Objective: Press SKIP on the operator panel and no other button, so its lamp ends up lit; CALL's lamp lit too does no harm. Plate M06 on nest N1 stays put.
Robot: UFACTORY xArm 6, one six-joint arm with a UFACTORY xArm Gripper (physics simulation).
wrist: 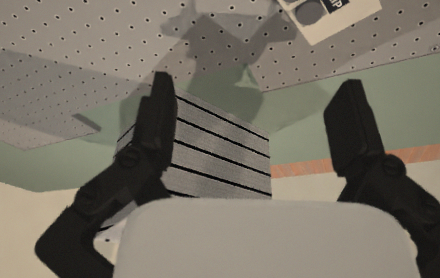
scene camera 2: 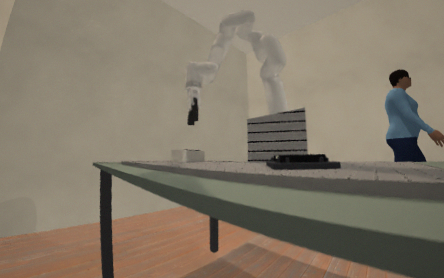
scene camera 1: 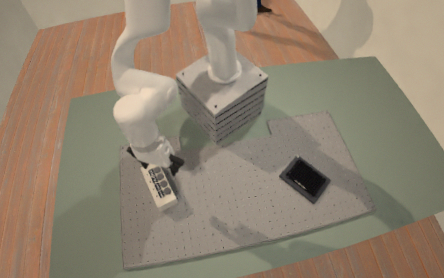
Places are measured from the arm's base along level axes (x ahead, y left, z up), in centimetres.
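Pixels of known places: gripper, between the fingertips: (wrist: 254, 92) (scene camera 2: 192, 123) (scene camera 1: 161, 168); arm's base, origin of its link: (scene camera 2: 280, 118) (scene camera 1: 224, 70).
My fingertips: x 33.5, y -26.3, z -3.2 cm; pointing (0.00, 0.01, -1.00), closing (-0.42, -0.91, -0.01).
For each thing: its top centre in the pictures, then the offset to it from my fingertips. Level surfaces: height alone.
- operator panel, centre of its top: (scene camera 1: 157, 182) (scene camera 2: 189, 149) dx -0.9, dy -4.0, dz -12.2 cm
- grey button, centre of its top: (wrist: 309, 14) dx -5.8, dy -3.7, dz -12.2 cm
- Plate M06, centre of its top: (scene camera 2: 295, 155) (scene camera 1: 306, 176) dx +6.3, dy +49.3, dz -15.2 cm
- dark nest N1, centre of its top: (scene camera 2: 295, 156) (scene camera 1: 306, 176) dx +6.3, dy +49.3, dz -15.6 cm
- grey pegboard, height of its surface: dz -17.8 cm
- green table, height of its surface: dz -19.1 cm
The operator panel (scene camera 1: 168, 204) (scene camera 2: 187, 156) (wrist: 320, 36) is a white box at the left of the pegboard, with a row of round grey buttons and black labels. In the wrist view a grey button (wrist: 309, 13) shows beside a partly cut-off label ending in "IP". I see no lit lamp; the lamps are too small or hidden to tell. My gripper (scene camera 1: 155, 160) (scene camera 2: 192, 123) (wrist: 254, 92) is open and empty, well above the panel's rear end. Plate M06 (scene camera 1: 306, 176) (scene camera 2: 302, 158), black, sits on the dark nest N1 (scene camera 1: 314, 199) (scene camera 2: 304, 165) at the right.
The grey pegboard (scene camera 1: 225, 200) (wrist: 120, 30) lies on the green table (scene camera 1: 400, 150) (wrist: 410, 100). The slatted base block (scene camera 1: 240, 117) (scene camera 2: 276, 137) (wrist: 220, 150) stands behind the board, right of my gripper in both scene views. A person (scene camera 2: 404, 117) stands beyond the table.
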